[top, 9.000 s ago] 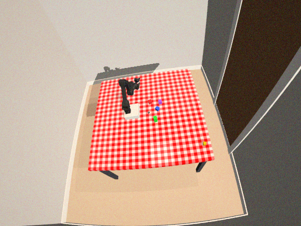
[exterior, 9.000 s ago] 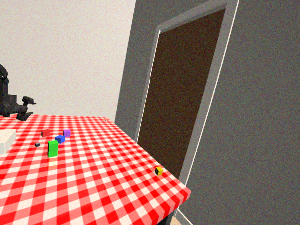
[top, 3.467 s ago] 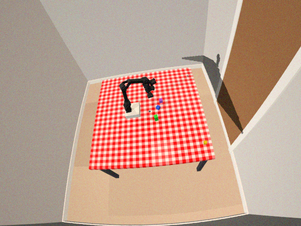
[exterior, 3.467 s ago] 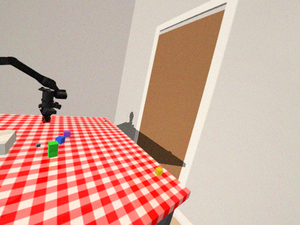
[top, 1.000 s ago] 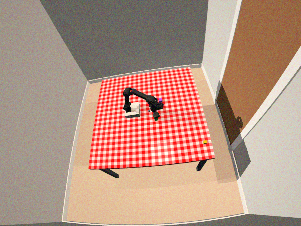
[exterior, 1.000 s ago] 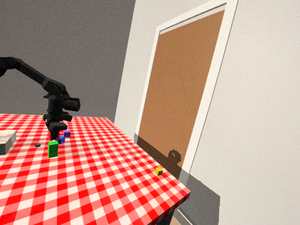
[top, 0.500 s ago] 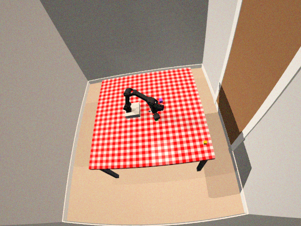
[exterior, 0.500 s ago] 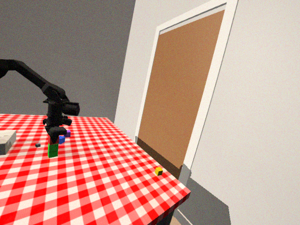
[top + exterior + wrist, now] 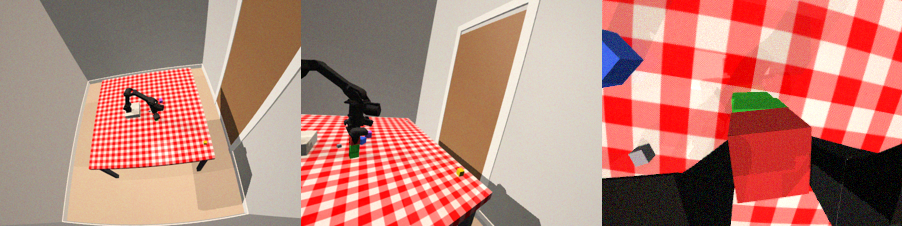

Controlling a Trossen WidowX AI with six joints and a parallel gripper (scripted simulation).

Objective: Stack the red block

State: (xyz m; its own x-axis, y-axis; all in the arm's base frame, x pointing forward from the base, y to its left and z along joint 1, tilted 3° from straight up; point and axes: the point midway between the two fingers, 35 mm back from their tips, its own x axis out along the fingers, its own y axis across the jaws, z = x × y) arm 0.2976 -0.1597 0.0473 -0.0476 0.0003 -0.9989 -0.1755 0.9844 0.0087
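Now: the red block 1 cm above my gripper tip. The rest, counted from my gripper tip: blue block: 15 cm to the left, 6 cm below, 4 cm ahead; small grey block: 13 cm to the left, 7 cm below, 6 cm behind; purple block: 24 cm to the left, 9 cm ahead, 6 cm below.
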